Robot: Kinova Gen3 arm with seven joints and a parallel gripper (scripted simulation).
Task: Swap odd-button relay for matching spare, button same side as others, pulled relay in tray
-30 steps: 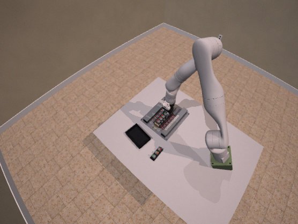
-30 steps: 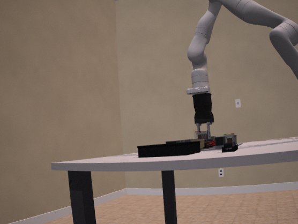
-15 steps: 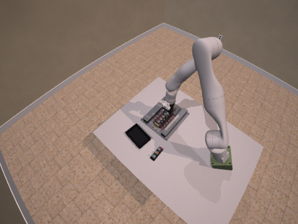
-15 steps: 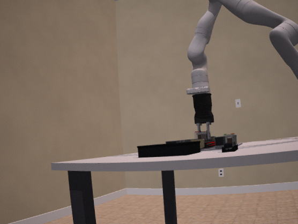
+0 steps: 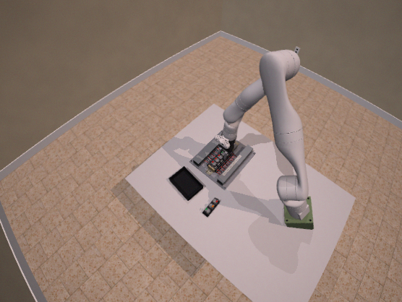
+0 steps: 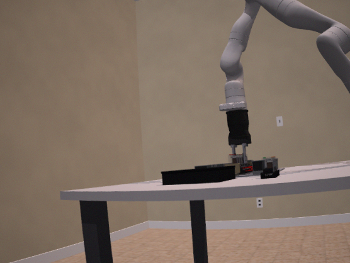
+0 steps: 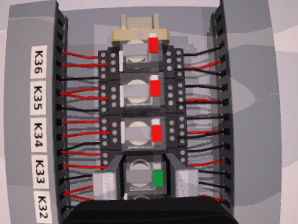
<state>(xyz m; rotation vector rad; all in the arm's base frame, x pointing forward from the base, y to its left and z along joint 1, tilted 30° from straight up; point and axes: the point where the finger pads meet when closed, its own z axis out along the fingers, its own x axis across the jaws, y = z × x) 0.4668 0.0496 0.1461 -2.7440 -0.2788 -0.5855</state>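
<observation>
Now: the relay panel 1 cm to the right of my hand and 5 cm below it. The rest, counted from my hand: spare holder 21 cm behind, 22 cm to the left, 5 cm below; red wiring 5 cm behind, 4 cm below; black tray 3 cm behind, 27 cm to the left, 4 cm below.
</observation>
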